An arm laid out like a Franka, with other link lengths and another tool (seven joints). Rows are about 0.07 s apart.
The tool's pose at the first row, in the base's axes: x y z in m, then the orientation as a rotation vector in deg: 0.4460 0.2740 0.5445 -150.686 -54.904 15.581
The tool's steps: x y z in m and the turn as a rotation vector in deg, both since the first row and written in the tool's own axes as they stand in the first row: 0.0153 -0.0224 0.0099 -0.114 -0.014 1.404; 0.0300 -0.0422 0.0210 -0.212 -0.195 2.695; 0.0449 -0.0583 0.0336 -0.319 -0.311 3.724; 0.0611 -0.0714 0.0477 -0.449 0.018 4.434; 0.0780 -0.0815 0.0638 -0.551 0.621 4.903; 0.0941 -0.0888 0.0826 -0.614 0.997 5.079
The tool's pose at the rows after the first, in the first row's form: 0.4415 0.3025 0.5425 -151.551 -53.135 15.890; 0.4378 0.3289 0.5385 -152.343 -51.550 16.403; 0.4360 0.3533 0.5317 -152.985 -50.280 16.760; 0.4365 0.3766 0.5224 -153.429 -49.291 16.433; 0.4387 0.3987 0.5100 -153.688 -48.521 15.691; 0.4412 0.4189 0.4942 -153.787 -48.192 15.200
